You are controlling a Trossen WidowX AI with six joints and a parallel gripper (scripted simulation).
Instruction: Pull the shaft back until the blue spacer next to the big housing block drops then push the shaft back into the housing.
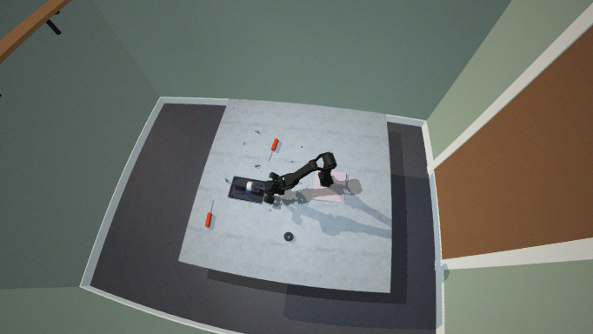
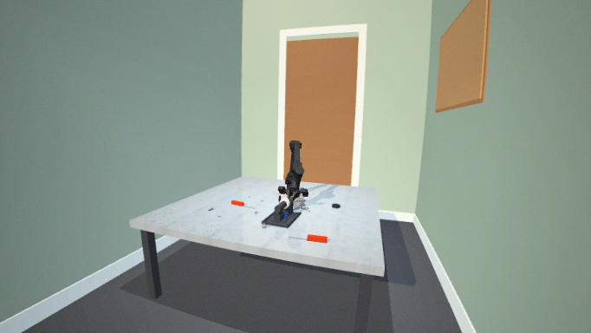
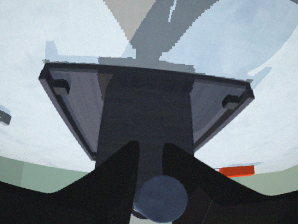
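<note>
The baseplate lies 13 cm ahead of my gripper tip, 1 cm to the right of it and 1 cm below it.
</note>
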